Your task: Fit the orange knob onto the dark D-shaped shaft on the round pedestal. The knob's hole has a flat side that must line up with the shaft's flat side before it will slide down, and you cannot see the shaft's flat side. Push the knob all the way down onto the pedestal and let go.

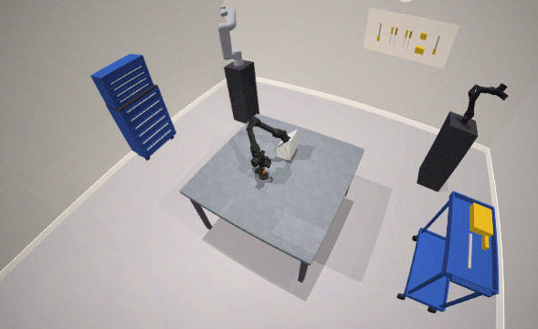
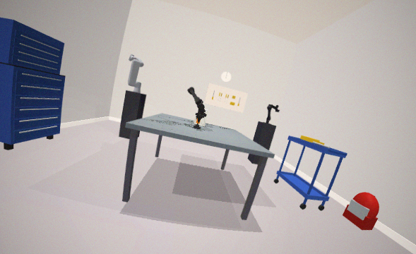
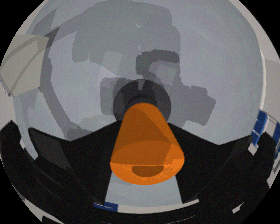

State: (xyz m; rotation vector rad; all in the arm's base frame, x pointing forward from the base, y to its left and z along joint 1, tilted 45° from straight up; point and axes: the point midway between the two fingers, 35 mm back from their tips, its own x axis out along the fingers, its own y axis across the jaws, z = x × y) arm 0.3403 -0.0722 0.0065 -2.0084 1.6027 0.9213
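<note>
Now: the orange knob 20 mm above my gripper tip. Round my gripper tip: dark round pedestal (40 mm below).
</note>
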